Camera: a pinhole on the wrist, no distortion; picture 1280 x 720 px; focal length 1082.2 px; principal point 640.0 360.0 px. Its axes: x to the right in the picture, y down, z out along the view. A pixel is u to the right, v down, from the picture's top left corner.
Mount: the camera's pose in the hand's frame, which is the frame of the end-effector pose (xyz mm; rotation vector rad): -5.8 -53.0 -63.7 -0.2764 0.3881 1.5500
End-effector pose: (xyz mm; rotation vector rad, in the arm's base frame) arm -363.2 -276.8 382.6 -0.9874 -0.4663 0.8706
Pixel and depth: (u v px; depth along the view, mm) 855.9 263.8 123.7
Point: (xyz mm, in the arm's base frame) -390.3 -241.0 383.3
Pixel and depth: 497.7 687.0 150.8
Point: -442.1 -267.6 433.5
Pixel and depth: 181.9 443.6 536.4
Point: -710.8 -19.6 674.3
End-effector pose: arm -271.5 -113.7 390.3 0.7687 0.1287 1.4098
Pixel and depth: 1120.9 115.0 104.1
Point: -288.0 -97.1 424.0
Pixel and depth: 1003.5 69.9 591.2
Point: -346.7 -107.9 948.5
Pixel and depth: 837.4 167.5 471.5
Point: -265.9 -153.1 793.6
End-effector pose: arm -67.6 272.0 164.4 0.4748 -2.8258 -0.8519
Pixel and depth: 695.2 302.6 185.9
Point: -114.7 343.1 99.8
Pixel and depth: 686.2 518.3 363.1
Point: -125.1 506.0 6.4
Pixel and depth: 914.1 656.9 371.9
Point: -92.9 572.2 63.4
